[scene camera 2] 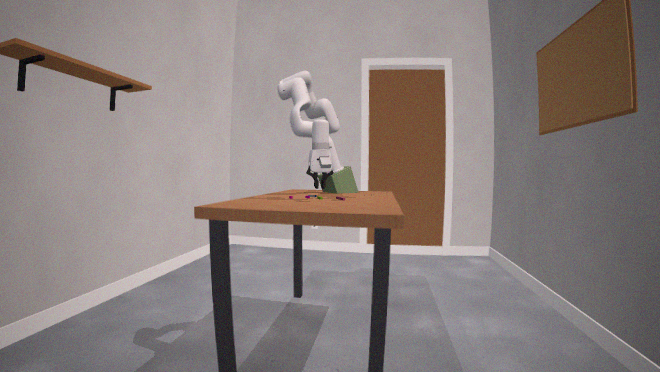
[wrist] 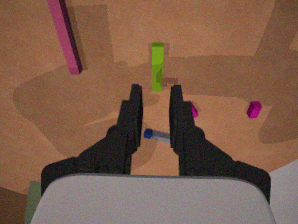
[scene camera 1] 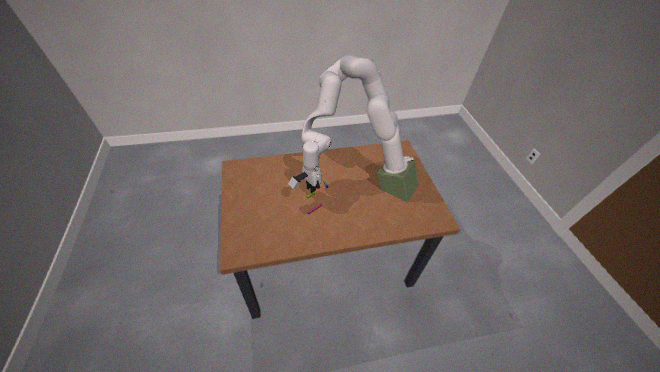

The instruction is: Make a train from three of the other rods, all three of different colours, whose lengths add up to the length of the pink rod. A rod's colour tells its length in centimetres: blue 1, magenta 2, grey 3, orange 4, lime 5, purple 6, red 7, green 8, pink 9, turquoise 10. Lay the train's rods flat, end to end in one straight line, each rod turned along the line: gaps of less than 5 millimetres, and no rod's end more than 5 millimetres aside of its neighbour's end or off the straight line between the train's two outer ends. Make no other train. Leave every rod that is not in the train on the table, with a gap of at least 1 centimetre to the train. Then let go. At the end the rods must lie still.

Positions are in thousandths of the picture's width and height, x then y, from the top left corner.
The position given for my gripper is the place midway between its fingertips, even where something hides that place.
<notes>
In view: my gripper (scene camera 2: 484, 507).
My gripper shows as well in the wrist view (wrist: 525, 440).
</notes>
